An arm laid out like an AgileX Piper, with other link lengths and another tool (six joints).
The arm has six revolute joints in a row. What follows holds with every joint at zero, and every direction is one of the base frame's.
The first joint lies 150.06 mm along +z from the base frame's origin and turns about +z.
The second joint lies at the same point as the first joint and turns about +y.
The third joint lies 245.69 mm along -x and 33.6 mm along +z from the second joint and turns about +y.
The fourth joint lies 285.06 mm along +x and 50.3 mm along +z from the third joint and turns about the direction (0.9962, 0, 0.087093).
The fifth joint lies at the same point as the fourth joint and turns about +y.
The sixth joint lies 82.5 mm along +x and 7.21 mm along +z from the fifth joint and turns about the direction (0.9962, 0, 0.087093).
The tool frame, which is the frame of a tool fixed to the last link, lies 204.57 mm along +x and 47 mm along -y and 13.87 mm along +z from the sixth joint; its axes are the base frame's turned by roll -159.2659, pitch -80.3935 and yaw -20.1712 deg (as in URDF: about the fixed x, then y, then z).
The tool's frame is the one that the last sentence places.
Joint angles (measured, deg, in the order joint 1, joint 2, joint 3, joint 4, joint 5, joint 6), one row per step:
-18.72 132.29 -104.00 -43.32 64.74 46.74
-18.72 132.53 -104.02 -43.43 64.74 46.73
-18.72 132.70 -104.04 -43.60 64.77 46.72
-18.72 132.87 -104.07 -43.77 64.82 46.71
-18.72 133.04 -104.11 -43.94 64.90 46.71
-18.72 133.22 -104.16 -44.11 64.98 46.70
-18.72 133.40 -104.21 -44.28 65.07 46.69
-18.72 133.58 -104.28 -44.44 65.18 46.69
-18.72 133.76 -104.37 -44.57 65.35 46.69
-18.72 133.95 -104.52 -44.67 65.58 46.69
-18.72 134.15 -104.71 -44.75 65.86 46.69
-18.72 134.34 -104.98 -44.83 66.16 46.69
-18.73 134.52 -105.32 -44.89 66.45 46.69
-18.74 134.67 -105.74 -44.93 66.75 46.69
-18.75 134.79 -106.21 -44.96 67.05 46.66
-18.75 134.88 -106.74 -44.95 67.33 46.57
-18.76 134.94 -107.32 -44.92 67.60 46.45
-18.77 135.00 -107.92 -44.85 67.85 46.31
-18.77 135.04 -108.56 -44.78 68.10 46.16
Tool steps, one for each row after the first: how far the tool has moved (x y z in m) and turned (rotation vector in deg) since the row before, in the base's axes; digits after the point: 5 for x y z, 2 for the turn. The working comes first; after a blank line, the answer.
Tool pose at each row, in the base's axes (x y z in m, rotation vector in deg; the steps are taken from these numbers as rounded here):
0.38286 -0.35223 0.01703 132.72 -67.41 0.28
0.38247 -0.35247 0.01551 132.67 -67.22 0.02
0.38211 -0.35295 0.01481 132.56 -67.02 -0.15
0.38170 -0.35343 0.01417 132.44 -66.83 -0.34
0.38119 -0.35391 0.01361 132.29 -66.66 -0.54
0.38071 -0.35440 0.01302 132.15 -66.49 -0.75
0.38018 -0.35488 0.01245 132.00 -66.31 -0.96
0.37964 -0.35534 0.01196 131.85 -66.17 -1.17
0.37888 -0.35570 0.01152 131.67 -66.09 -1.43
0.37809 -0.35601 0.01126 131.47 -66.07 -1.70
0.37721 -0.35628 0.01110 131.25 -66.09 -1.99
0.37664 -0.35667 0.01143 131.02 -66.16 -2.19
0.37640 -0.35718 0.01211 130.80 -66.29 -2.29
0.37654 -0.35776 0.01335 130.58 -66.48 -2.26
0.37700 -0.35842 0.01505 130.37 -66.67 -2.16
0.37796 -0.35903 0.01716 130.23 -66.85 -1.96
0.37919 -0.35974 0.01968 130.10 -67.06 -1.67
0.38059 -0.36037 0.02215 130.03 -67.27 -1.36
0.38225 -0.36099 0.02499 129.96 -67.49 -0.98

-0.00039 -0.00024 -0.00152 -0.02 0.25 0.05
-0.00036 -0.00048 -0.00070 -0.10 0.22 0.06
-0.00041 -0.00048 -0.00064 -0.10 0.23 0.04
-0.00051 -0.00048 -0.00056 -0.12 0.24 0.02
-0.00048 -0.00049 -0.00059 -0.10 0.24 0.02
-0.00053 -0.00048 -0.00057 -0.11 0.25 0.02
-0.00054 -0.00046 -0.00049 -0.10 0.23 0.00
-0.00076 -0.00036 -0.00044 -0.09 0.25 -0.06
-0.00079 -0.00031 -0.00026 -0.09 0.24 -0.11
-0.00088 -0.00027 -0.00016 -0.08 0.25 -0.14
-0.00057 -0.00039 0.00033 -0.11 0.18 -0.16
-0.00024 -0.00051 0.00068 -0.11 0.09 -0.17
0.00014 -0.00058 0.00124 -0.14 -0.02 -0.19
0.00046 -0.00066 0.00170 -0.15 -0.07 -0.17
0.00096 -0.00061 0.00211 -0.13 -0.15 -0.12
0.00123 -0.00071 0.00252 -0.14 -0.22 -0.11
0.00140 -0.00063 0.00247 -0.10 -0.25 -0.09
0.00166 -0.00062 0.00284 -0.12 -0.30 -0.08

